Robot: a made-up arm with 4 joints.
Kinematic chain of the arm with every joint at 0, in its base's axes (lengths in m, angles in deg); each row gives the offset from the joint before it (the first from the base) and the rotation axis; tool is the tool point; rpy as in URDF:
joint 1: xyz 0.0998 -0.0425 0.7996 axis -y
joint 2: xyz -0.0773 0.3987 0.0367 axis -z
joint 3: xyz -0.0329 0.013 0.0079 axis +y
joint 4: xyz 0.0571 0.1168 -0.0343 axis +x
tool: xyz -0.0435 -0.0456 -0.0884 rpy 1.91 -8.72 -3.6
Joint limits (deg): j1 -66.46..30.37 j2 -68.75..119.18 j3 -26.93..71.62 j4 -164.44..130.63
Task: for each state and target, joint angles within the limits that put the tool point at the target. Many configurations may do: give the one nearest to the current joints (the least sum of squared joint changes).
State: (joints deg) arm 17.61 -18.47 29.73 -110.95
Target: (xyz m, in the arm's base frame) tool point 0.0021 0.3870 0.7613
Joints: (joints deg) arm 30.37 0.19 15.15 -67.74
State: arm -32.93 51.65 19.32 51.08
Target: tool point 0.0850 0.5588 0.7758
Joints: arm -34.20 60.04 61.12 50.57
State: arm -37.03 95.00 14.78 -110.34
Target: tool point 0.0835 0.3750 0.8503
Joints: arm -32.26 95.63 20.59 -79.23
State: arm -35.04 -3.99 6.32 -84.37
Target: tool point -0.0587 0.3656 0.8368
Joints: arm -21.90 -22.73 40.16 -35.96
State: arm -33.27 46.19 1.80 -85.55
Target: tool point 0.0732 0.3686 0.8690
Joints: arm 2.79 89.91 14.15 -103.18
